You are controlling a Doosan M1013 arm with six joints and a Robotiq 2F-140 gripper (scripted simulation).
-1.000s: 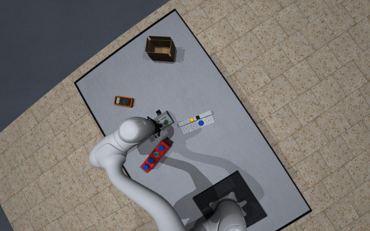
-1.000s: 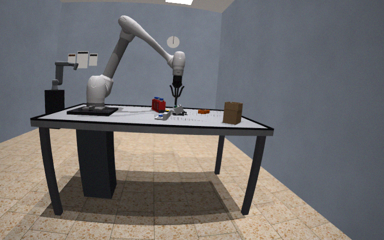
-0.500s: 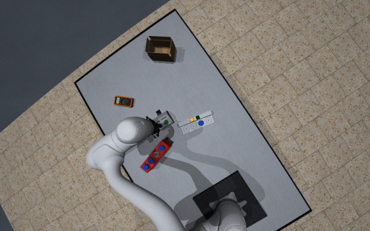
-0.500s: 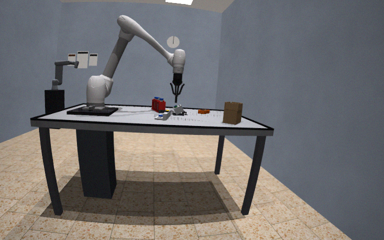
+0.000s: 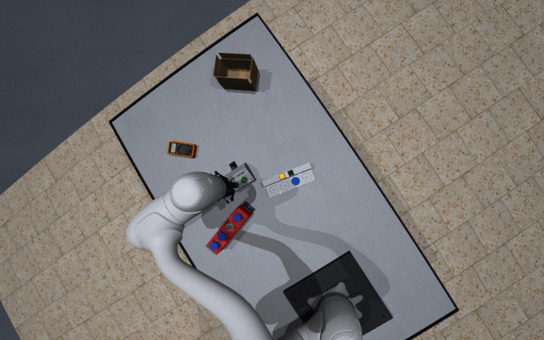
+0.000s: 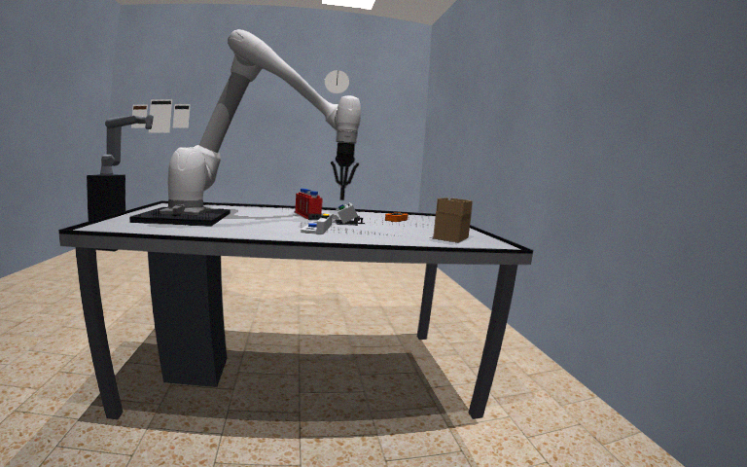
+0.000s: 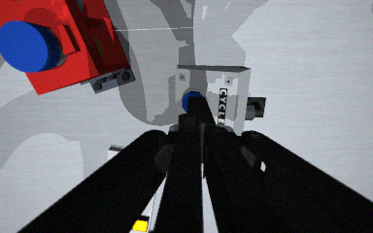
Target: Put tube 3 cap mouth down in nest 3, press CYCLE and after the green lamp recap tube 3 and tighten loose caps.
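Right now the blue cap is 120 mm behind my hand, 230 mm to the right of it and 120 mm below it. Also, from my hand: key housing (20 mm ahead, 20 mm to the right, 70 mm below); green ready key (50 mm to the right, 60 mm below); blue cycle key (60 mm below).
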